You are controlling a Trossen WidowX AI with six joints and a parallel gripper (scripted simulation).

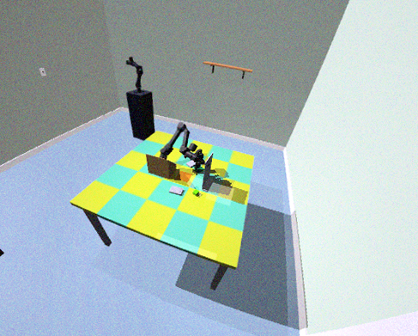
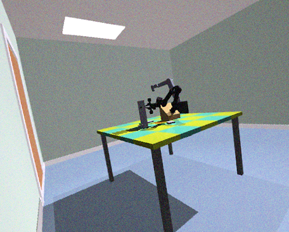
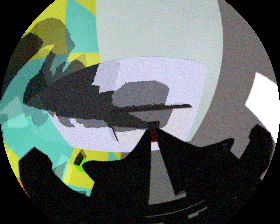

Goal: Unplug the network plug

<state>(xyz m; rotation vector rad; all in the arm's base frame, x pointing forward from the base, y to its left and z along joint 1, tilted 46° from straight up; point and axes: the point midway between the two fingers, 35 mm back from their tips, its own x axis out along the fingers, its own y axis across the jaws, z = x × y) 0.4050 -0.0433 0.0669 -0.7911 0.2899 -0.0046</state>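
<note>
Now: the orange square 200 mm behind my gripper tip, 10 mm to the right of it and 220 mm below it. From my gripper tip the other things lie so: grey panel: 30 mm ahead, 10 mm to the right, 90 mm below; then red plug: 10 mm ahead.
</note>
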